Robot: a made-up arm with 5 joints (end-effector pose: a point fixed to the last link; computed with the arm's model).
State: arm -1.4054 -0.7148 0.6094 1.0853 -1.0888
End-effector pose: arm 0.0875 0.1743 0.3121 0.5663 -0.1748 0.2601
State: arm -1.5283 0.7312 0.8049 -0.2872 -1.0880
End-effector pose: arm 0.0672 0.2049 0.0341 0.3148 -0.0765 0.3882
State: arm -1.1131 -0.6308 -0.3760 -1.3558 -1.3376
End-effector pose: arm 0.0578 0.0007 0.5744 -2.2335 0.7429 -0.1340
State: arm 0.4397 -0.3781 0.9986 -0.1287 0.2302
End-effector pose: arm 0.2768 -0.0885 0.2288 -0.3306 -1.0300 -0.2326
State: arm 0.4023 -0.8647 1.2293 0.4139 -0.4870
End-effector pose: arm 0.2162 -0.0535 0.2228 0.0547 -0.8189 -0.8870
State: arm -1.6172 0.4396 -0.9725 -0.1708 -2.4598
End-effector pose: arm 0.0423 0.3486 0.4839 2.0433 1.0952 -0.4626
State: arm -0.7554 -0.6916 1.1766 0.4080 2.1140
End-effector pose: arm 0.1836 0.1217 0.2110 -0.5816 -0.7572 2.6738
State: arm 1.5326 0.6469 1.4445 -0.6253 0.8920
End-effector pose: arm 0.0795 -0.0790 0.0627 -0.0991 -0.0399 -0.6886
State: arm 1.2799 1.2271 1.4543 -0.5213 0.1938
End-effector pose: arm 0.0723 0.0152 0.0610 0.4062 0.4702 -1.1003
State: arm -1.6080 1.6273 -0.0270 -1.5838 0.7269
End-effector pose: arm 0.0485 0.2685 -0.0386 0.8363 -1.6675 1.7257
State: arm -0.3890 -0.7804 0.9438 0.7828 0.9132
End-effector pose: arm 0.2196 0.0721 0.2584 -0.1569 -0.6475 1.2103
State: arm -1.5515 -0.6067 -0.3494 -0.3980 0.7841
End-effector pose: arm 0.0601 0.0822 0.5928 1.2051 -2.7877 0.3006
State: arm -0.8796 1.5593 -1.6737 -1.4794 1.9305
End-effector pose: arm 0.2981 0.2928 0.2679 1.5070 2.7513 0.0354
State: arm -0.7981 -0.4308 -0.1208 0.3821 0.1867
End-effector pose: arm 0.2185 0.1678 0.4841 0.5802 -1.6936 0.6812
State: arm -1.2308 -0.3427 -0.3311 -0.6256 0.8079
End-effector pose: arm 0.1155 0.1628 0.5677 0.6949 -2.8924 0.3407
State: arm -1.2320 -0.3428 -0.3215 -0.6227 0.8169
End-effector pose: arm 0.1160 0.1648 0.5661 0.6819 -2.8879 0.3567
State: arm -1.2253 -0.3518 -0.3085 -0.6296 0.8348
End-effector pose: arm 0.1167 0.1633 0.5654 0.6470 -2.8991 0.3547
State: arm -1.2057 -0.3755 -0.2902 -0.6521 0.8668
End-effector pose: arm 0.1175 0.1559 0.5663 0.5759 -2.9344 0.3224
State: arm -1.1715 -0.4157 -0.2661 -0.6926 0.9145
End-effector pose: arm 0.1177 0.1420 0.5685 0.4610 -2.9928 0.2540
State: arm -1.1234 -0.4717 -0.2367 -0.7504 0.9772
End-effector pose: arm 0.1161 0.1220 0.5713 0.2996 -3.0654 0.1477
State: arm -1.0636 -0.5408 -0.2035 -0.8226 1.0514
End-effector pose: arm 0.1113 0.0974 0.5736 0.0956 -3.1381 0.0053
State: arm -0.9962 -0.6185 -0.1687 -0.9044 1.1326
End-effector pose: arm 0.1024 0.0705 0.5741 0.1349 3.0733 0.1604
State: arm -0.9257 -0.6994 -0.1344 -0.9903 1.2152
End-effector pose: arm 0.0896 0.0443 0.5723 0.3600 2.9751 0.3303
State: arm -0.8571 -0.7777 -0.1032 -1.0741 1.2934
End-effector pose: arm 0.0739 0.0211 0.5682 0.5605 2.8559 0.4913
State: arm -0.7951 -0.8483 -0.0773 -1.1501 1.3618
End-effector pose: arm 0.0573 0.0024 0.5624 0.7233 2.7298 0.6334
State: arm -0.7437 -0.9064 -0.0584 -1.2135 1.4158
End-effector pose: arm 0.0420 -0.0113 0.5563 0.8420 2.6131 0.7488
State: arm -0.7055 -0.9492 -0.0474 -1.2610 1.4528
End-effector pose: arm 0.0296 -0.0205 0.5509 0.9176 2.5192 0.8339
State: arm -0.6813 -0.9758 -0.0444 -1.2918 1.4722
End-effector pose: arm 0.0209 -0.0262 0.5473 0.9555 2.4554 0.8892
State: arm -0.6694 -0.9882 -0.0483 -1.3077 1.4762
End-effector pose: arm 0.0158 -0.0294 0.5456 0.9642 2.4206 0.9195
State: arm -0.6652 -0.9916 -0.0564 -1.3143 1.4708
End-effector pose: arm 0.0131 -0.0313 0.5452 0.9561 2.4046 0.9344
